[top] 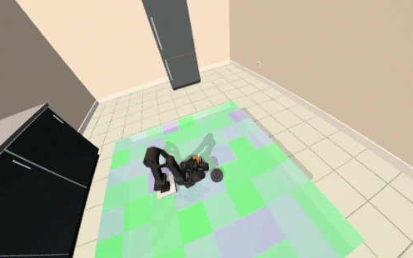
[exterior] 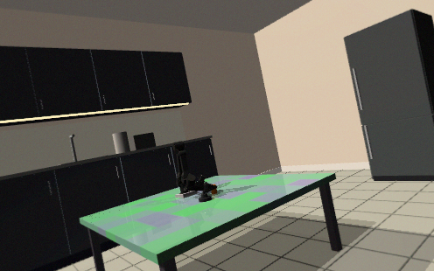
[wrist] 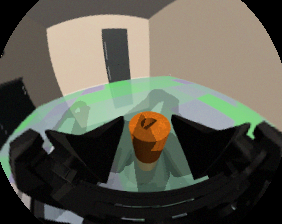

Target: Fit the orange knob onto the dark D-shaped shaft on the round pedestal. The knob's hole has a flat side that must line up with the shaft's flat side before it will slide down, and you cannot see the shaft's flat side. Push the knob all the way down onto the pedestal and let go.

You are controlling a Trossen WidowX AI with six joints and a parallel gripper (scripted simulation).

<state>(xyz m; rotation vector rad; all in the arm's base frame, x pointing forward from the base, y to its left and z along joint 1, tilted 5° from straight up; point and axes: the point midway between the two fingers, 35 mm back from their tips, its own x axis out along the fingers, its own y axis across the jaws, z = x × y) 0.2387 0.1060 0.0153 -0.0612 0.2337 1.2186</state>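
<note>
The orange knob is 20 mm to the right of my gripper tip, 20 mm below it and 10 mm behind it. The rest, counted from my gripper tip: dark round pedestal 160 mm to the right, 100 mm ahead, 20 mm below.
</note>
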